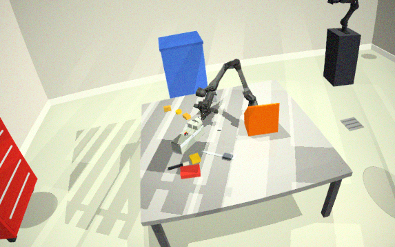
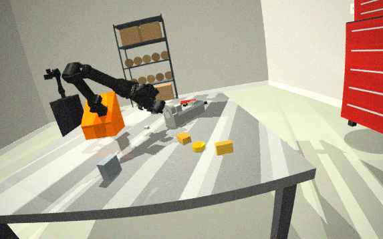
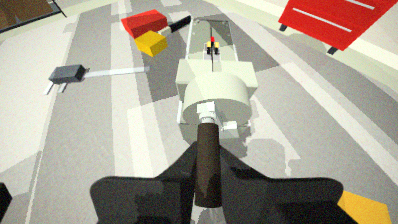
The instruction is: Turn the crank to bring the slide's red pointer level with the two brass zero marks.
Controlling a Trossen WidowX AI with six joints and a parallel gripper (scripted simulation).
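The dark brown crank handle is 1 cm behind my gripper tip, 1 cm to the right of it and 3 cm above it. Also, from my gripper tip: yellow block: 8 cm ahead, 32 cm to the left, 8 cm below; then grey cube: 14 cm behind, 41 cm to the right, 6 cm below; then red pointer: 13 cm ahead, 13 cm to the left, 1 cm below.
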